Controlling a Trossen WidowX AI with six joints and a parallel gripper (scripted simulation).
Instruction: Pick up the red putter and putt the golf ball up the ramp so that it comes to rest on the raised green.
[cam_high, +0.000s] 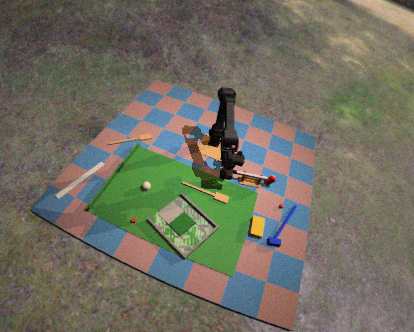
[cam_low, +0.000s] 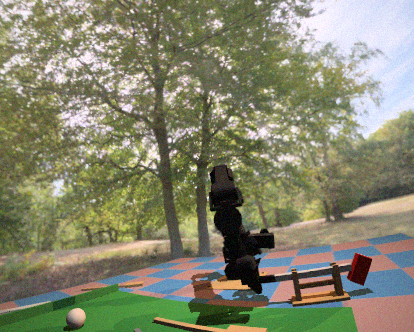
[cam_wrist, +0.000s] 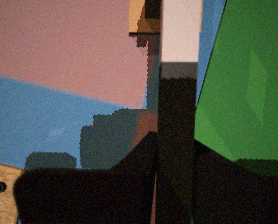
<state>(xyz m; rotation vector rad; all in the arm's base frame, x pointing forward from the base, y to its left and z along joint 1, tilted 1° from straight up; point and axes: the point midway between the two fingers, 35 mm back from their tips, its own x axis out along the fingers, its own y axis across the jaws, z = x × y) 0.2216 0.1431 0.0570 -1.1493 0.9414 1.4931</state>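
Right now my gripper tip is 30 mm past the red putter, 110 mm to the right of it and 30 mm below it. The rest, counted from my gripper tip: blue putter (160 mm ahead, 360 mm to the left, 20 mm below); then yellow block (230 mm ahead, 230 mm to the left, 10 mm below); then white golf ball (260 mm ahead, 350 mm to the right, 10 mm below).
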